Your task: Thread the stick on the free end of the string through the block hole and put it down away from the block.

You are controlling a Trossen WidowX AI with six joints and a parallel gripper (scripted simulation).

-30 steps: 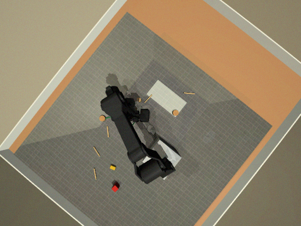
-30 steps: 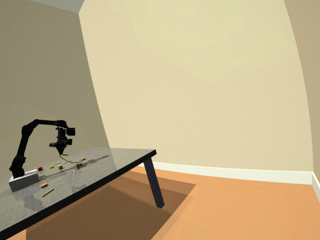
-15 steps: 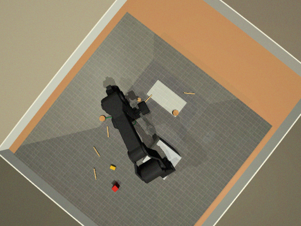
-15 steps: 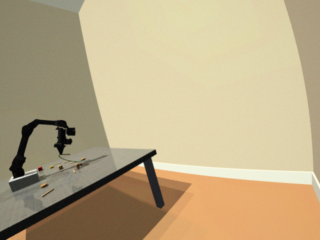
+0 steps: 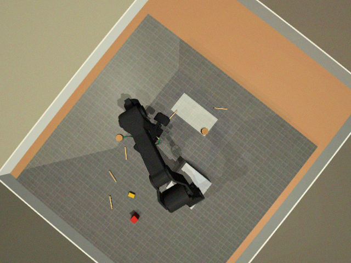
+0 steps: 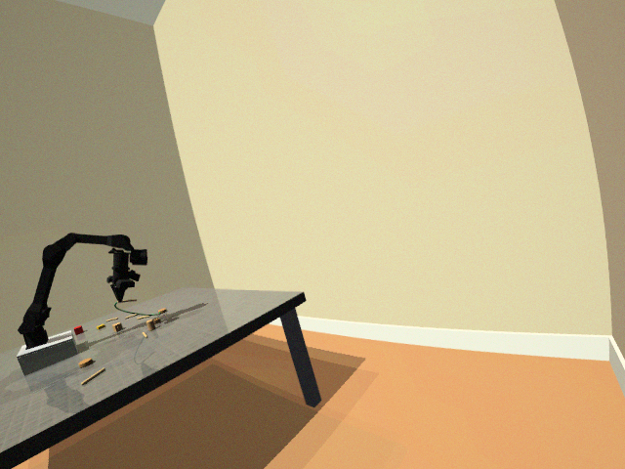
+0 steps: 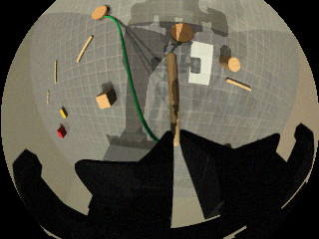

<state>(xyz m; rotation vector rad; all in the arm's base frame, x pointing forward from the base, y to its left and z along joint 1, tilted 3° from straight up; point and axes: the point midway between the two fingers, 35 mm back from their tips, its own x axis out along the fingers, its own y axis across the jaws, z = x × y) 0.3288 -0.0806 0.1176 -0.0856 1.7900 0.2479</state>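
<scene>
Right now the thin wooden stick is 1 cm ahead of my gripper tip. Also, from my gripper tip: yellow cube 12 cm behind, 36 cm to the left, 13 cm below; round button 17 cm ahead, 18 cm to the left, 13 cm below; wooden block 4 cm behind, 14 cm to the left, 12 cm below.
</scene>
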